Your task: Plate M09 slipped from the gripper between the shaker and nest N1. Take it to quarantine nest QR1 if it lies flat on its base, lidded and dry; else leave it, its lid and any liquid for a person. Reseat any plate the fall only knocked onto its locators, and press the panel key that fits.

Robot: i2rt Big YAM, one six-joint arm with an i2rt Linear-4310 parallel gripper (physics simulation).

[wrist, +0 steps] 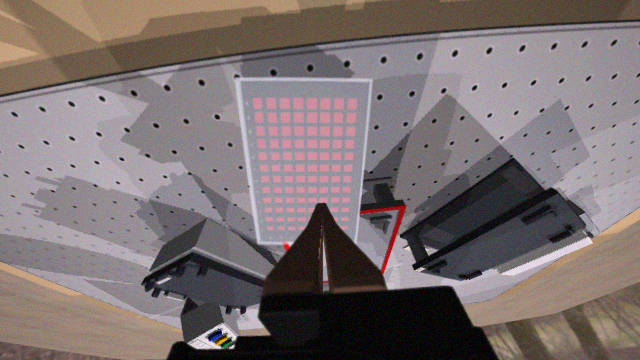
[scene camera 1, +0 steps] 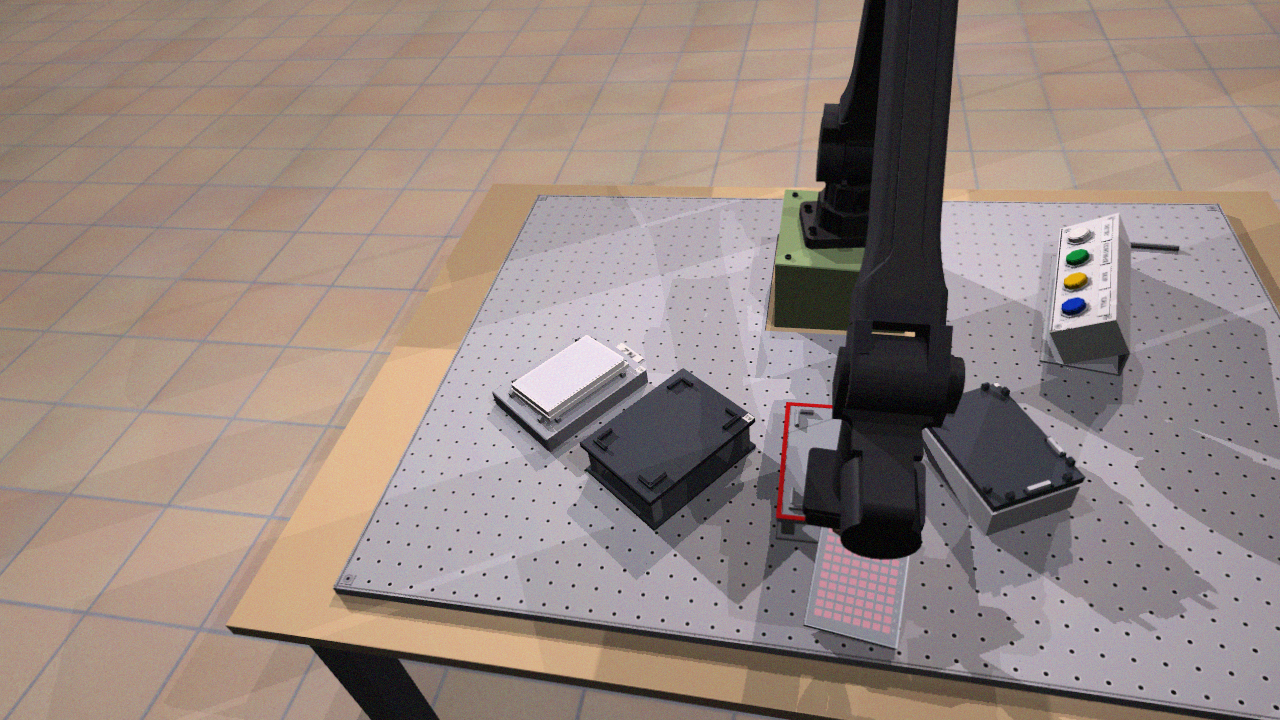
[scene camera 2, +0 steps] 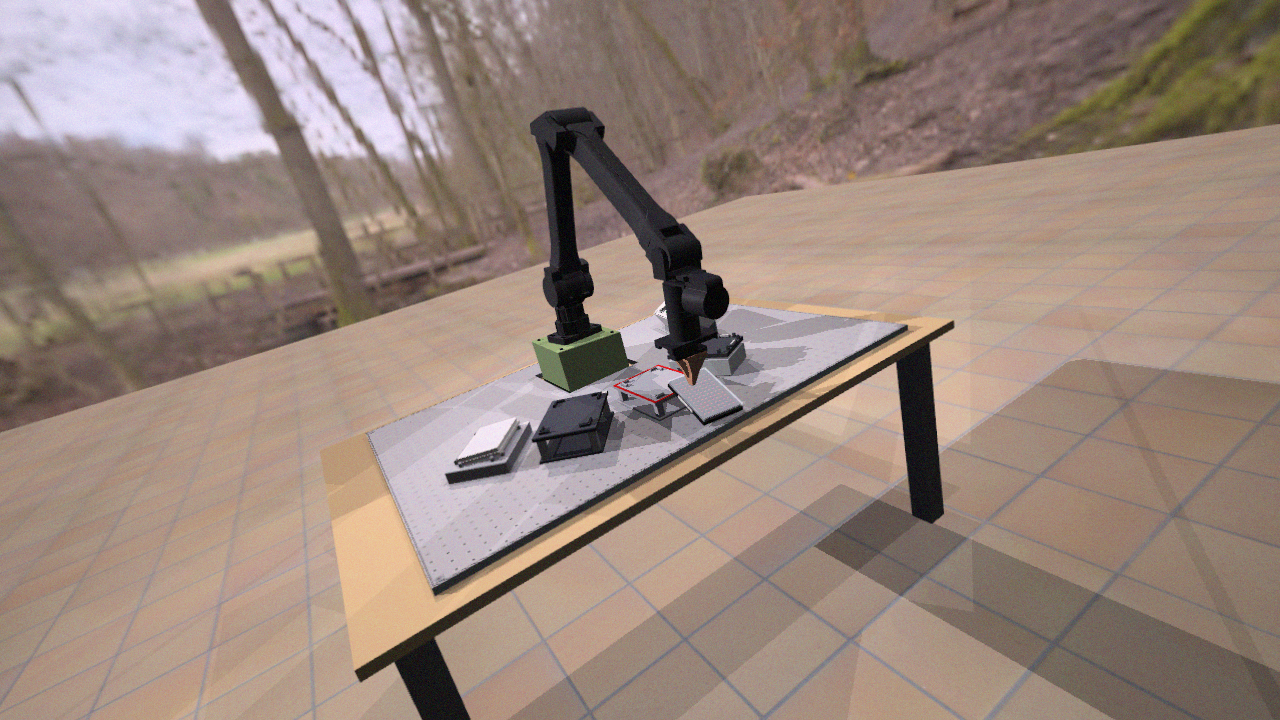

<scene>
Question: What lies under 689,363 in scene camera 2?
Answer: The gripper.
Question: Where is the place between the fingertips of the gripper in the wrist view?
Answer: At 321,208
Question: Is the gripper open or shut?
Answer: Shut.
</scene>
